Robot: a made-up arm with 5 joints.
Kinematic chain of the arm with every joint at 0, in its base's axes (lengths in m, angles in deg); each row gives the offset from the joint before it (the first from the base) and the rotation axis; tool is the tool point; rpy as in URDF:
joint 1: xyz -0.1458 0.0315 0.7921 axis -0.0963 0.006 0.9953
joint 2: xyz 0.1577 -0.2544 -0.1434 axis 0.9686 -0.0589 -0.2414
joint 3: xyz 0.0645 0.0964 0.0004 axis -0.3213 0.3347 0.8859
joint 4: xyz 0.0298 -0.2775 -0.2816 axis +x
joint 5: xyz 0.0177 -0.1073 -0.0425 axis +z
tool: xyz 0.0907 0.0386 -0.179 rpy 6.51 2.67 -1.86
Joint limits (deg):
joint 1: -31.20..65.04
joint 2: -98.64..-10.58
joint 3: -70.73..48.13
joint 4: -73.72..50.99
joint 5: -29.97..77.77
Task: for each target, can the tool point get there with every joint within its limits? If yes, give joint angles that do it. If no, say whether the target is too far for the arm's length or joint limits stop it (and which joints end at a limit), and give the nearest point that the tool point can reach.
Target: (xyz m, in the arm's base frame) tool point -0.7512 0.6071 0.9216
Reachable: no: joint limits stop it (at a limit: joint 1, joint 2, joint 4, joint 5) | nearest point 0.4154 0.4610 0.9210 | short by 1.176 m
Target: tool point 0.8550 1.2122 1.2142
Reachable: no: too far | nearest point 0.5606 0.5099 0.8316 | short by 0.852 m
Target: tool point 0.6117 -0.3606 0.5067
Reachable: yes | joints 31.21 -22.89 13.78 -61.42 21.76
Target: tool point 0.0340 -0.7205 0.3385
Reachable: yes | joints -16.02 -51.12 -39.68 25.43 6.76
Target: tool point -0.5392 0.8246 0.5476
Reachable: no: joint limits stop it (at a limit: joint 1, joint 2, joint 4, joint 5) | nearest point 0.4503 0.5546 0.7463 | short by 1.045 m
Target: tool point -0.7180 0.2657 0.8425
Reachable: no: joint limits stop it (at a limit: joint 1, joint 2, joint 3, joint 4, joint 5) | nearest point -0.4222 -0.4229 0.2297 | short by 0.968 m
